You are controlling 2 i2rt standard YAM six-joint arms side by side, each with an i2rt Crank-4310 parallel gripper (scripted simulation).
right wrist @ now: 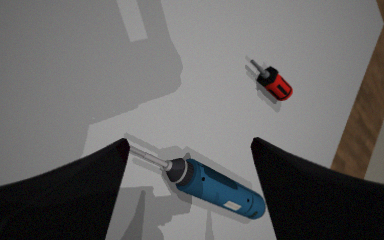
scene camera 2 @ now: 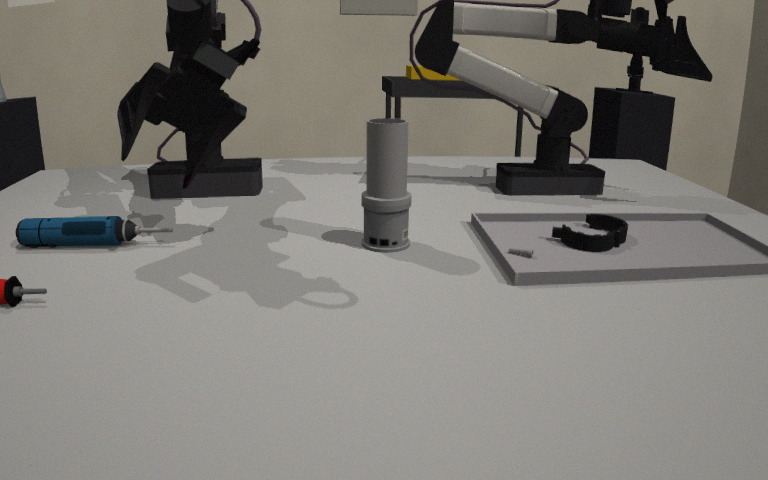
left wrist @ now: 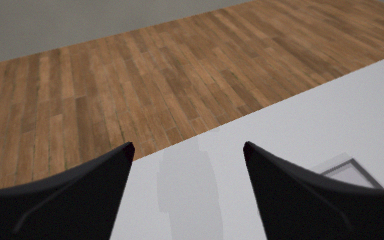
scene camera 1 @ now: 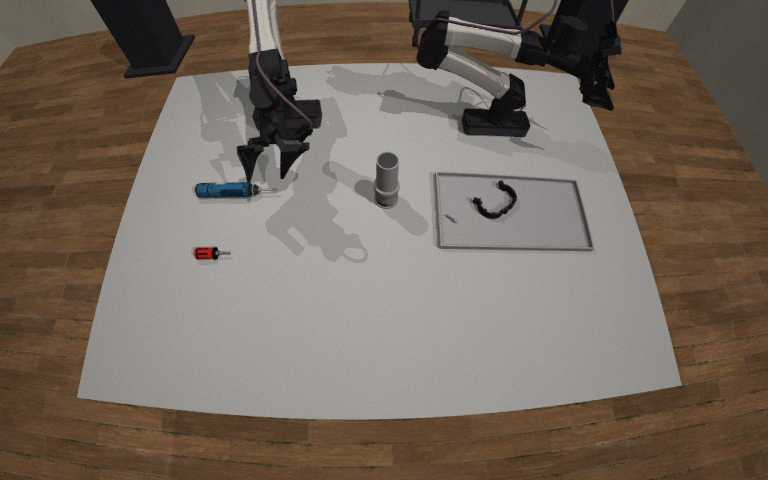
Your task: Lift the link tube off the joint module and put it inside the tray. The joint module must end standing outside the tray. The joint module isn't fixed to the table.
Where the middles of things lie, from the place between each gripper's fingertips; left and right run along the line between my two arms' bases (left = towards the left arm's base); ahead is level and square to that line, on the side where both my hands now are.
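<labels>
From my left hand [scene camera 2: 705, 76], the grey link tube [scene camera 2: 387, 139] is 58 cm to the right, 19 cm ahead and 13 cm below. There's a black clamp ring [scene camera 2: 618, 228] too, and from my left hand that's 28 cm to the right, 21 cm ahead and 23 cm below. The joint module [scene camera 2: 385, 228] is 19 cm ahead of my left hand, 58 cm to the right of it and 21 cm below it.
Now for my right hand [scene camera 2: 155, 173]: the grey link tube is 29 cm to the left of it and 2 cm behind it. The joint module is also 29 cm to the left of my right hand and 2 cm behind it, and it's 8 cm below it. As for the black clamp ring, it's 58 cm to the left of my right hand, 1 cm behind it and 10 cm below it. Going by its middle, the joint module is nearer to my right hand than to my left hand, and by its middle, the grey link tube is nearer to my right hand than to my left hand as well.
</labels>
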